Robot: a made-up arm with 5 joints.
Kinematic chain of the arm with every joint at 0, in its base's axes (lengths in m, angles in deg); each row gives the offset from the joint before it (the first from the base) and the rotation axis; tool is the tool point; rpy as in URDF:
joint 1: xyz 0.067 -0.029 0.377 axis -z
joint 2: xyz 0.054 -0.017 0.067 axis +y
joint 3: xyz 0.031 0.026 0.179 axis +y
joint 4: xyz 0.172 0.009 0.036 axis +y
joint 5: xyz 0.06 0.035 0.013 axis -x
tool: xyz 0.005 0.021 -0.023 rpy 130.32 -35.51 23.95
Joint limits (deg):
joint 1: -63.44..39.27
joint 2: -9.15..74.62
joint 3: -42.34..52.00
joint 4: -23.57..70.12
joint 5: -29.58..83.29
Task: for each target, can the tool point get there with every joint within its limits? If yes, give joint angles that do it. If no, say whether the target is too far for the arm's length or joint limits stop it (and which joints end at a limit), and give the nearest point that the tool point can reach.
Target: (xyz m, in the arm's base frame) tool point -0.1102 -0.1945 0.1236
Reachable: no: joint limits stop it (at a limit: joint 1, joint 2, joint 3, joint 5) | nearest point 0.1749 -0.0751 0.2574 | short by 0.337 m
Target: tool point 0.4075 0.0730 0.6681
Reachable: yes | joints -6.87 12.91 -25.12 10.29 28.41
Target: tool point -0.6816 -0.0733 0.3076
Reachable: no: too far | nearest point 0.0360 0.0938 0.3027 | short by 0.737 m
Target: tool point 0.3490 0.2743 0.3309
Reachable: yes | joints -40.54 68.09 -25.29 6.38 53.14
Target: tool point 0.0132 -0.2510 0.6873
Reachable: no: joint limits stop it (at a limit: joint 1, joint 2, joint 3, joint 4, joint 5) | nearest point 0.2373 -0.1261 0.7519 | short by 0.265 m
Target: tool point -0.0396 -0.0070 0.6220
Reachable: no: joint limits stop it (at a limit: joint 1, joint 2, joint 3, joint 4) | nearest point 0.0880 0.1452 0.4821 | short by 0.243 m
